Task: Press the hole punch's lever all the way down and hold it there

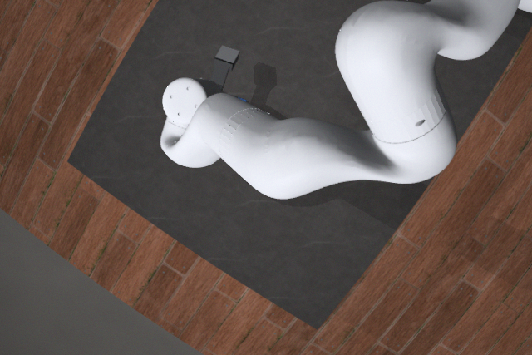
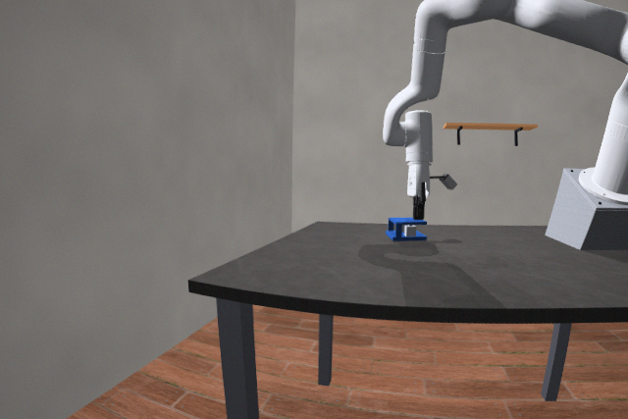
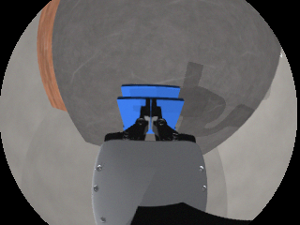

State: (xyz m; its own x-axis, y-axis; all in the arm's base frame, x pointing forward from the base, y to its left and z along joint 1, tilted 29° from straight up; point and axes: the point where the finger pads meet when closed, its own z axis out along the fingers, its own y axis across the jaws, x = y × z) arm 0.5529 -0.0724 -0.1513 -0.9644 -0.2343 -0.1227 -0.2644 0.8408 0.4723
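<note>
Now: the blue hole punch 4 cm ahead of my hand, 1 cm to the left of it and 4 cm below it.
</note>
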